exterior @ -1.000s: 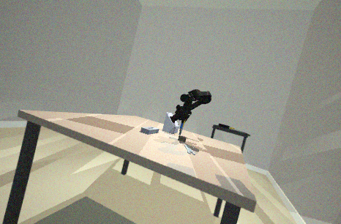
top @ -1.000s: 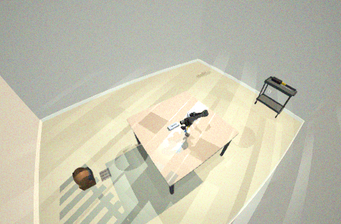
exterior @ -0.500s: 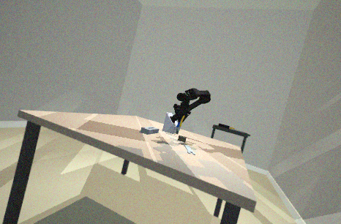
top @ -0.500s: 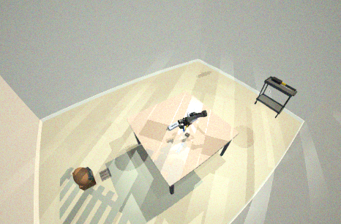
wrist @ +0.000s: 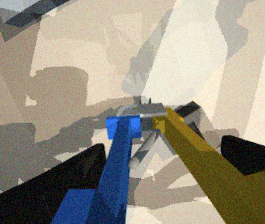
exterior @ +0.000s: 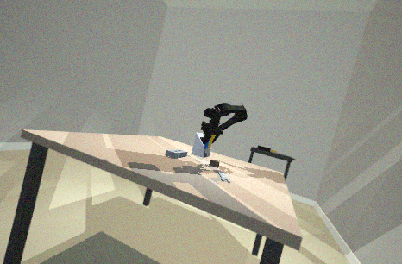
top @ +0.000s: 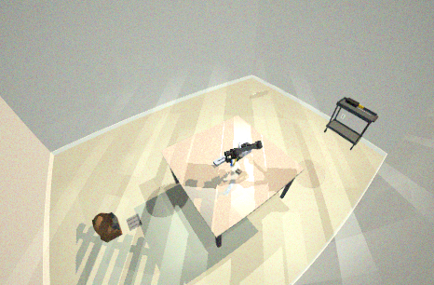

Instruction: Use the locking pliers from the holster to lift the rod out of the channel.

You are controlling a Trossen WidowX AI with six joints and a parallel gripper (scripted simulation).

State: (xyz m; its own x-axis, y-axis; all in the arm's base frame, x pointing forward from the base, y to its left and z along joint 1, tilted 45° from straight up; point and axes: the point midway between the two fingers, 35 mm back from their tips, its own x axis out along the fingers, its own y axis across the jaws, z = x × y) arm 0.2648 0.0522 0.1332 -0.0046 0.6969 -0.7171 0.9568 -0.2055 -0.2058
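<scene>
The channel block lies 19 cm to the right of my gripper tip, 12 cm below it and 3 cm ahead of it. From my gripper tip the other things lie so: holster (13 cm below, 6 cm to the left, 4 cm behind); then grey link bar (1 cm ahead); then yellow handle (2 cm behind).
</scene>
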